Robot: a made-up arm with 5 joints.
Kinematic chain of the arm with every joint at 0, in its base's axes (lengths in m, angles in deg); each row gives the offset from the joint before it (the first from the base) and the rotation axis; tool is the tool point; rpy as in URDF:
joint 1: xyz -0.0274 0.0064 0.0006 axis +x
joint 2: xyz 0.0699 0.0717 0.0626 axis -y
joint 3: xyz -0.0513 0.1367 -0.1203 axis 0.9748 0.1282 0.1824
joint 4: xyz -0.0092 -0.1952 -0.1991 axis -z
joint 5: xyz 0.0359 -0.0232 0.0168 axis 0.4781 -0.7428 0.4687
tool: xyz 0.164 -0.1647 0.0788 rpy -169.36 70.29 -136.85
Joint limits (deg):
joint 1: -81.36..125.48
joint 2: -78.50..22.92
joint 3: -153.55..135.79
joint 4: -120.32..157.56
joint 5: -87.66..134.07
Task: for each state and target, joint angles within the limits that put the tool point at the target. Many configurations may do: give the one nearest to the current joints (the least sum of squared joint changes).
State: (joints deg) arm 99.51 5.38 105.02 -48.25 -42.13
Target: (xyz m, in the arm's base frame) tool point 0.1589 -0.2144 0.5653
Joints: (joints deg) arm 125.48 6.33 134.82 -25.92 -47.44
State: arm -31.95 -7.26 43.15 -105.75 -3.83
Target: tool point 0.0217 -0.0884 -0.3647
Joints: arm -64.34 -37.51 48.34 -73.63 -16.83
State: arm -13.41 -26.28 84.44 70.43 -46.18
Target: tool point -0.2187 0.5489 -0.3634
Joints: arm -5.35 -14.26 129.66 43.75 -42.23
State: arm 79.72 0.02 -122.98 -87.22 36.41
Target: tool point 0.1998 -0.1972 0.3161
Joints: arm 94.17 -25.80 -137.85 -35.58 21.40
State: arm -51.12 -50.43 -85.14 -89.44 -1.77
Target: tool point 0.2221 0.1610 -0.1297
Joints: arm -57.47 -46.74 -122.12 -57.50 -1.18
